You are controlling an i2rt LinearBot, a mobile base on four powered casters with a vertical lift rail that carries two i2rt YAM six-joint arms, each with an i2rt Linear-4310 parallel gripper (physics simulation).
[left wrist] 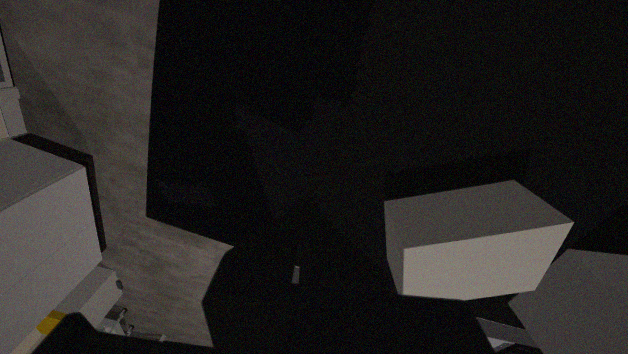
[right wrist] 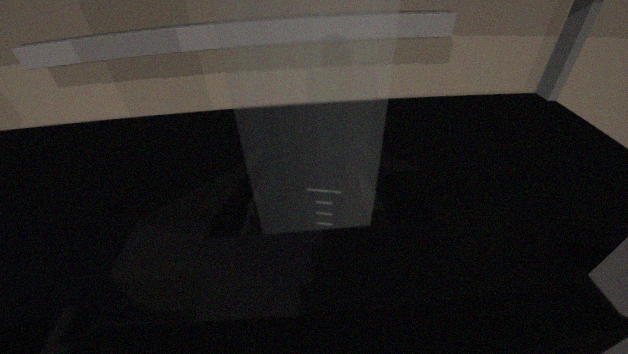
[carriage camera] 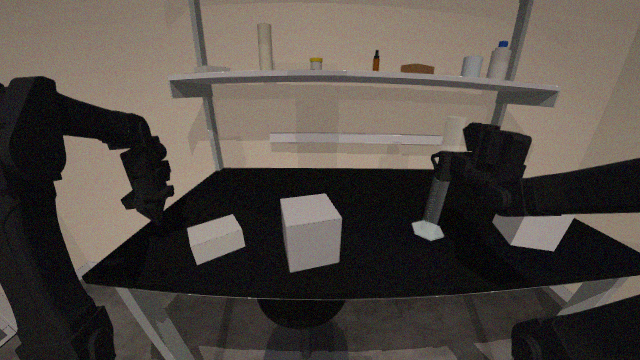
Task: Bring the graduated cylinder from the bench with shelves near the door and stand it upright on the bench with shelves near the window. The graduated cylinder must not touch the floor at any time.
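Places are measured from the left arm's base along level axes (x left, y back, z up), in metres.
Pixels of known places: left gripper, fingertip midpoint: (left wrist: 305,204) (carriage camera: 160,225); right gripper, fingertip midpoint: (right wrist: 310,156) (carriage camera: 438,157).
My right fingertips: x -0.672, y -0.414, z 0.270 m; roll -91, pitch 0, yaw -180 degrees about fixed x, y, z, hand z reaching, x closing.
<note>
Behind a point stands the place of what it marks.
The clear graduated cylinder (carriage camera: 436,201) {y -0.360, x -0.661, z 0.159 m} (right wrist: 312,165) {y -0.358, x -0.671, z 0.308 m} has a pale hexagonal base at the lower end and leans slightly in the carriage view. Its upper part is in my right gripper (carriage camera: 441,167) {y -0.414, x -0.672, z 0.270 m}, which is shut on it. The base shows over the right half of the black bench top (carriage camera: 370,285) {y -0.193, x -0.451, z 0.046 m}; whether it touches the top is unclear. White graduation marks show in the right wrist view. My left gripper (carriage camera: 157,218) {y -0.318, x 0.090, z 0.105 m} (left wrist: 305,204) {y -0.318, x 0.090, z 0.105 m} is shut and empty, pointing down near the bench's left edge, far from the cylinder. Its fingers are very dark in the left wrist view.
A low white box (carriage camera: 216,241) {y -0.275, x -0.090, z 0.094 m} (left wrist: 480,265) {y -0.320, x -0.063, z 0.104 m} and a taller white box (carriage camera: 312,235) {y -0.244, x -0.326, z 0.143 m} stand on the bench. Another white box (carriage camera: 535,232) {y -0.285, x -0.936, z 0.100 m} is partly behind my right arm. A shelf (carriage camera: 345,76) {y -0.647, x -0.429, z 0.484 m} above holds bottles and containers. A round black seat (carriage camera: 301,312) {y -0.293, x -0.285, z -0.208 m} is below the front edge.
</note>
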